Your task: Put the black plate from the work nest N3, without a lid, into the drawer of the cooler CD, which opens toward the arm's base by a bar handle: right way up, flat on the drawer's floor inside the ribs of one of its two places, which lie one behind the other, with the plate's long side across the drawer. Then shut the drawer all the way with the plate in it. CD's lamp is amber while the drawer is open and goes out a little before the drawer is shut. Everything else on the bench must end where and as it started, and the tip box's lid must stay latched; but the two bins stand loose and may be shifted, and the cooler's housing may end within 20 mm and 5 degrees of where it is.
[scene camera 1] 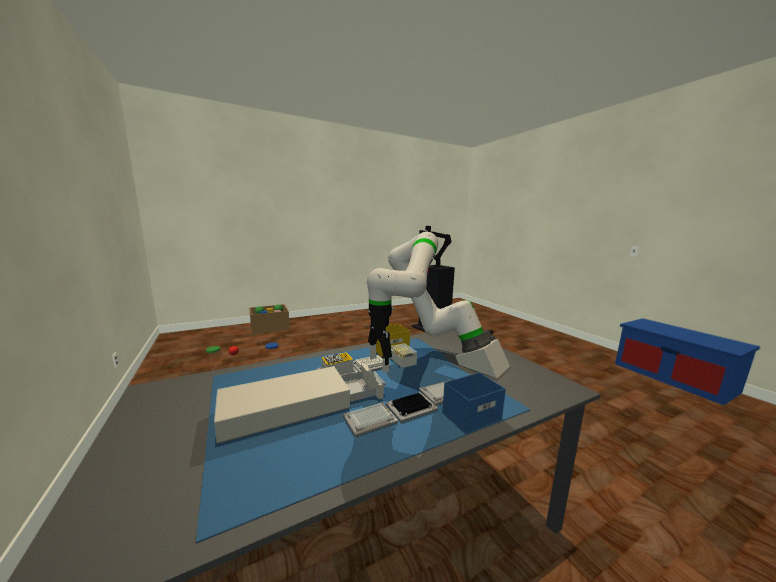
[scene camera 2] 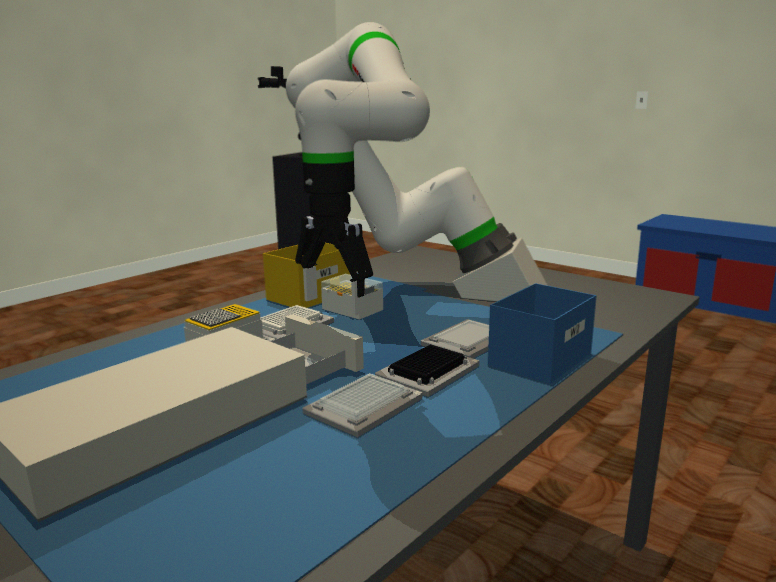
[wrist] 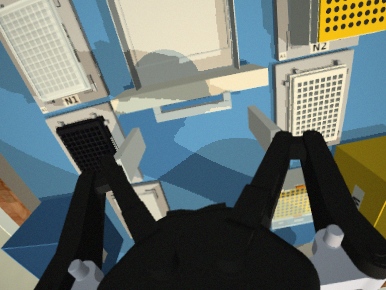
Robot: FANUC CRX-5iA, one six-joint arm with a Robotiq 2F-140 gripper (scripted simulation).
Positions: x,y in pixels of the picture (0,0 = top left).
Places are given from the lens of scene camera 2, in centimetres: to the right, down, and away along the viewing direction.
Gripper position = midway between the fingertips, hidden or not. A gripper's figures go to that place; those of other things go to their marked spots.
my gripper [scene camera 2: 334,306]: -10, 3, 121
black plate [scene camera 2: 431,361]: 8, 13, 114
cooler CD [scene camera 2: 74,440]: -40, 19, 78
blue bin [scene camera 2: 543,331]: 27, 7, 109
yellow bin [scene camera 2: 284,283]: -25, -2, 152
The marked spots on the black plate and the yellow bin are 52 cm apart.
